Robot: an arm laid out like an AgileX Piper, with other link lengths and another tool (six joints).
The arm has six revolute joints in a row. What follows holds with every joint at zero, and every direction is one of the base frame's.
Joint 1 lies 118.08 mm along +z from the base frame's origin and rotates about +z.
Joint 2 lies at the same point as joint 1 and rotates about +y.
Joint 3 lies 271.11 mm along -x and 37.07 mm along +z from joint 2 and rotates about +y.
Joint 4 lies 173.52 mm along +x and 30.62 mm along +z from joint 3 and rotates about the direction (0.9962, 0, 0.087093).
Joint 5 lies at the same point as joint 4 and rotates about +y.
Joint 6 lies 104.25 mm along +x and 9.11 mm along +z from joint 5 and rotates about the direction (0.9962, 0, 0.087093).
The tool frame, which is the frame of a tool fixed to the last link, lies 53.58 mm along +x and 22.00 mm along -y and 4.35 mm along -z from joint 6; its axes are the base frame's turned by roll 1.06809, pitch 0.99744 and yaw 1.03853 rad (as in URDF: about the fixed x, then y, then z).
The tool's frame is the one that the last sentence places.
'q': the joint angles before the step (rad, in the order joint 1, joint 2, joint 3, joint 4, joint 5, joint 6). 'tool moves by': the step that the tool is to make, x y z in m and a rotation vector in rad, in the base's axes. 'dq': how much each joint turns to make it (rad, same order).
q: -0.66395 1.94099 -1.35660 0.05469 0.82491 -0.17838
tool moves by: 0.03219 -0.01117 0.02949 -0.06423 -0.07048 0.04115
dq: 0.03353 0.03084 -0.20849 -0.01150 0.08277 0.00067
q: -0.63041 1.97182 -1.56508 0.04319 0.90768 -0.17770
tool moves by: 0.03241 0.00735 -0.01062 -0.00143 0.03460 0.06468
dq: 0.07506 0.10708 -0.14520 -0.02957 0.06554 0.02210
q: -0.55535 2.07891 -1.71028 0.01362 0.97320 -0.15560
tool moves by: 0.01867 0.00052 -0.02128 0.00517 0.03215 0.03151
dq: 0.03050 0.09669 -0.07691 -0.01361 0.01043 0.00311
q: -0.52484 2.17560 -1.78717 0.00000 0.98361 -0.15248
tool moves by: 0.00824 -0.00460 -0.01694 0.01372 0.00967 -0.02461
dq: 0.00000 0.06701 -0.04731 0.00000 -0.00446 0.02559
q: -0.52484 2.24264 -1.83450 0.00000 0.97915 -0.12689
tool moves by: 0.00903 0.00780 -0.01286 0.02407 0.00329 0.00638
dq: 0.02157 0.03879 -0.01471 0.01785 -0.00945 0.00961
